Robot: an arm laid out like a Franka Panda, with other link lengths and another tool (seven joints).
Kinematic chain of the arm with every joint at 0, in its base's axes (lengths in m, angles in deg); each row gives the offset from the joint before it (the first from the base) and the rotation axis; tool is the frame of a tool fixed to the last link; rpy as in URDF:
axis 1: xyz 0 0 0.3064 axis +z
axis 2: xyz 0 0 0 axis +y
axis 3: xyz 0 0 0.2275 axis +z
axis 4: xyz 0.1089 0 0 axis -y
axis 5: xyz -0.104 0 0.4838 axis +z
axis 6: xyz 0 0 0 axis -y
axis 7: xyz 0.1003 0 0 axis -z
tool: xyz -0.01 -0.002 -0.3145 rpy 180 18.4 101.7
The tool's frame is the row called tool.
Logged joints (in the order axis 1, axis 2, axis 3, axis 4, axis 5, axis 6, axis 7), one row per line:
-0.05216, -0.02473, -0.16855, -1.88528, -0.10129, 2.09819, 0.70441
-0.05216, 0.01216, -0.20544, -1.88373, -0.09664, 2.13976, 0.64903
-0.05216, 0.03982, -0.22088, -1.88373, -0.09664, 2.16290, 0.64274
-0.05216, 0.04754, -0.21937, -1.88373, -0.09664, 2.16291, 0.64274
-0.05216, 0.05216, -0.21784, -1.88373, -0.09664, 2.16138, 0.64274
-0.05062, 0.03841, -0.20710, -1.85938, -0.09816, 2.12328, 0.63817
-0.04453, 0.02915, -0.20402, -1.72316, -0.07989, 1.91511, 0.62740
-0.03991, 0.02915, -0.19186, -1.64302, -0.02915, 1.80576, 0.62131
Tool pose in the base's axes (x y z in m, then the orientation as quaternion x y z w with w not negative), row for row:
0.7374, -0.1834, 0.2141, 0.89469, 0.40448, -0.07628, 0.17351
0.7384, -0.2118, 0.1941, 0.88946, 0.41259, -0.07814, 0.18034
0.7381, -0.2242, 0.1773, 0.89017, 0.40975, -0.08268, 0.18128
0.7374, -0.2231, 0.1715, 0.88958, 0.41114, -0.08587, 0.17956
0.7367, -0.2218, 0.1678, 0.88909, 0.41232, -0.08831, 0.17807
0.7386, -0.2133, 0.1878, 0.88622, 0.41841, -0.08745, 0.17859
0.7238, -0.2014, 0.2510, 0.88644, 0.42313, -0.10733, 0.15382
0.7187, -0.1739, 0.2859, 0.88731, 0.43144, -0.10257, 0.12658
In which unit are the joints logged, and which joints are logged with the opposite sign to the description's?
The joints are logged in radians. Opposite sign: none.
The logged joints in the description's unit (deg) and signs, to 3 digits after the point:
-2.989, -1.417, -9.657, -108.019, -5.803, 120.217, 40.360
-2.989, 0.697, -11.771, -107.930, -5.537, 122.599, 37.187
-2.989, 2.282, -12.655, -107.930, -5.537, 123.925, 36.826
-2.989, 2.724, -12.569, -107.930, -5.537, 123.926, 36.826
-2.989, 2.989, -12.481, -107.930, -5.537, 123.838, 36.826
-2.900, 2.201, -11.866, -106.535, -5.624, 121.655, 36.564
-2.551, 1.670, -11.689, -98.730, -4.577, 109.728, 35.947
-2.287, 1.670, -10.993, -94.138, -1.670, 103.462, 35.598

